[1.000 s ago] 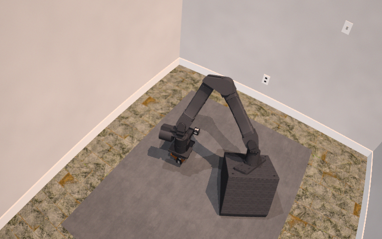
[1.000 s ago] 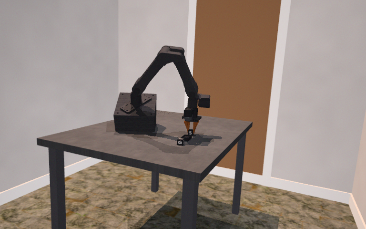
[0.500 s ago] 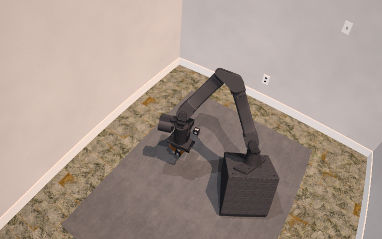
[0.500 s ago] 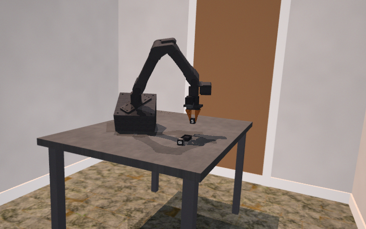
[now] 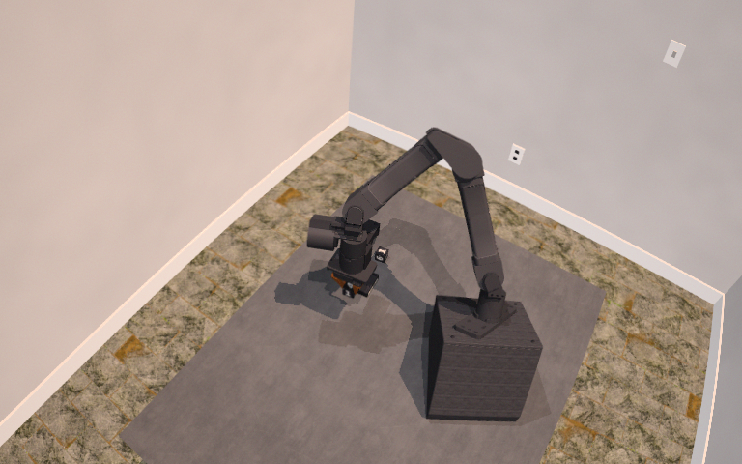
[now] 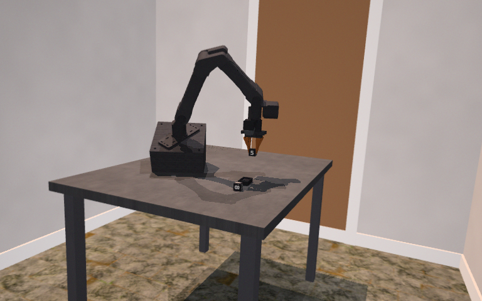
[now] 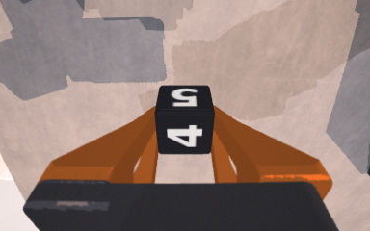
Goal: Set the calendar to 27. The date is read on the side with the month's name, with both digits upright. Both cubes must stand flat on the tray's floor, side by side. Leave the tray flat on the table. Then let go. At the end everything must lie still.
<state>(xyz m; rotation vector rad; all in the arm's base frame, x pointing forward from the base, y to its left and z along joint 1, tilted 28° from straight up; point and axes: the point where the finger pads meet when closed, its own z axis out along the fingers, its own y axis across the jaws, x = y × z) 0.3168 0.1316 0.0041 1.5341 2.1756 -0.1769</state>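
Right now the black tray is 110 mm below my hand, 100 mm to the right of it and 30 mm ahead of it. Also, from my hand: black digit cube 210 mm to the right, 100 mm below, 60 mm ahead; black cube right at my hand.
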